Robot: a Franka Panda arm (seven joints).
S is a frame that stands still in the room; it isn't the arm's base.
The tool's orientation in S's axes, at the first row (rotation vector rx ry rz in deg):
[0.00 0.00 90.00]
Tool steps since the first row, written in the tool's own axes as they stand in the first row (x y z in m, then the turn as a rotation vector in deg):
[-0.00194 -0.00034 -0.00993 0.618 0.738 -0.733]
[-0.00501 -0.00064 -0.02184 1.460 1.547 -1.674]
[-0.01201 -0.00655 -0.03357 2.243 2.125 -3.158]
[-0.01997 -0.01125 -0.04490 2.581 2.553 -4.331]
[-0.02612 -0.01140 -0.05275 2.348 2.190 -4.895]
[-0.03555 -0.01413 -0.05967 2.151 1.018 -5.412]
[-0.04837 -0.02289 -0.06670 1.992 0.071 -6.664]
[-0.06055 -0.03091 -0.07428 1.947 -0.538 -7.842]
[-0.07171 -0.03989 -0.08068 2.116 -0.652 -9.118]
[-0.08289 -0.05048 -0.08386 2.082 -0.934 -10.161]
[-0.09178 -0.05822 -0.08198 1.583 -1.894 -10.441]
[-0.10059 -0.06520 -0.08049 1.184 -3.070 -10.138]
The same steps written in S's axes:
[0.00034 -0.00194 -0.00993 -0.738 0.618 -0.733]
[0.00064 -0.00501 -0.02184 -1.547 1.460 -1.674]
[0.00655 -0.01201 -0.03357 -2.125 2.243 -3.158]
[0.01125 -0.01997 -0.04490 -2.553 2.581 -4.331]
[0.01140 -0.02612 -0.05275 -2.190 2.348 -4.895]
[0.01413 -0.03555 -0.05967 -1.018 2.151 -5.412]
[0.02289 -0.04837 -0.06670 -0.071 1.992 -6.664]
[0.03091 -0.06055 -0.07428 0.538 1.947 -7.842]
[0.03989 -0.07171 -0.08068 0.652 2.116 -9.118]
[0.05048 -0.08289 -0.08386 0.934 2.082 -10.161]
[0.05822 -0.09178 -0.08198 1.894 1.583 -10.441]
[0.06520 -0.10059 -0.08049 3.070 1.184 -10.138]

